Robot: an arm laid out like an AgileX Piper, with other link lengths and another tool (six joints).
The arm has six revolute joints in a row. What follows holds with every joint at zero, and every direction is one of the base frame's.
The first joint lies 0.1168 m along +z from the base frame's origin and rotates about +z.
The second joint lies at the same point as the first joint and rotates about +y.
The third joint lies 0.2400 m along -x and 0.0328 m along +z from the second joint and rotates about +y.
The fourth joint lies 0.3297 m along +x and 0.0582 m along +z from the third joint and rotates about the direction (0.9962, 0, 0.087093).
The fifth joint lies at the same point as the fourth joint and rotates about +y.
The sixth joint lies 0.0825 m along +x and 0.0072 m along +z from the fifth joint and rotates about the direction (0.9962, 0, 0.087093).
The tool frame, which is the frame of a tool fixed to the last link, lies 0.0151 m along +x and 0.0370 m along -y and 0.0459 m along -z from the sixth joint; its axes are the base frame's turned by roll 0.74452, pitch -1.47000 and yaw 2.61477 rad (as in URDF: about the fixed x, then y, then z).
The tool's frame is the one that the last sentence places.
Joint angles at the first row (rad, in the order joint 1, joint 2, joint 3, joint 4, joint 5, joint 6):
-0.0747 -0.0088 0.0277 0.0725 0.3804 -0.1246
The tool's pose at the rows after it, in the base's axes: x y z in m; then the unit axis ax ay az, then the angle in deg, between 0 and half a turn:
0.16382, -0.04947, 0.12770, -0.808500, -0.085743, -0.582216, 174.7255
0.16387, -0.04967, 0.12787, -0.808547, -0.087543, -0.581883, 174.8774
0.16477, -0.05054, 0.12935, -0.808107, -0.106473, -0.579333, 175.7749
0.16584, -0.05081, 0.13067, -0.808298, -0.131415, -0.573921, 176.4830
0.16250, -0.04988, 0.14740, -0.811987, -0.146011, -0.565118, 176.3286
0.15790, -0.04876, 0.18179, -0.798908, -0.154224, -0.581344, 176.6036
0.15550, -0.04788, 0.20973, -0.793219, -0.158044, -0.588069, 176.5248
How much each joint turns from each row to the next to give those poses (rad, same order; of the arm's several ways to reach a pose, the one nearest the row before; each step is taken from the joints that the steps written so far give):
-0.0001 -0.0001 0.0000 0.0001 0.0000 -0.0001
0.0001 0.0001 0.0000 -0.0001 0.0000 -0.0044
0.0000 -0.0001 0.0000 0.0269 0.0000 -0.0651
-0.0001 0.0001 0.0000 0.0501 0.0073 -0.0950
0.0001 0.0000 -0.0527 0.0173 0.0725 -0.0365
0.0000 0.0000 -0.0951 0.0072 0.0539 -0.0104
-0.0001 0.0438 -0.0944 0.0058 0.0341 -0.0041

